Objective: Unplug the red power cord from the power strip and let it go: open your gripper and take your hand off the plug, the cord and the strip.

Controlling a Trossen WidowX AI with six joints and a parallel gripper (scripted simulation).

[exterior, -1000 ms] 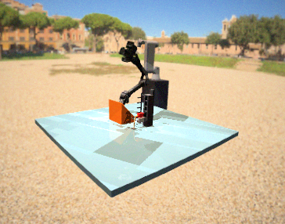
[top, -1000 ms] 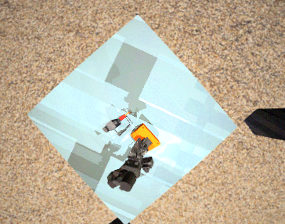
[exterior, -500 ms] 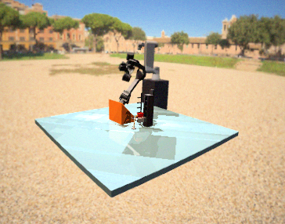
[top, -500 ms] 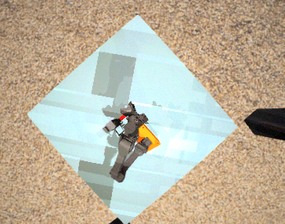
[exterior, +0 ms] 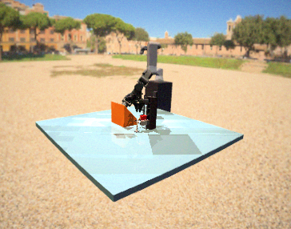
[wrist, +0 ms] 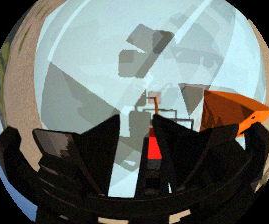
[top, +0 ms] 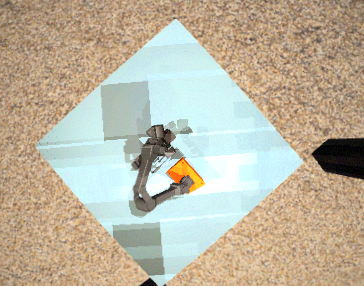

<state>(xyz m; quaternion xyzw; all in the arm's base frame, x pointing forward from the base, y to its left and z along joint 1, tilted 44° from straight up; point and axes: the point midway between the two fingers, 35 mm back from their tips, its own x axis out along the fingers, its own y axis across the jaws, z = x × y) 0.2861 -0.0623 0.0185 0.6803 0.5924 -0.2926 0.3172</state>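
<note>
Right now my gripper tip is 90 mm to the right of the red plug, 50 mm above it and 30 mm past it.
</note>
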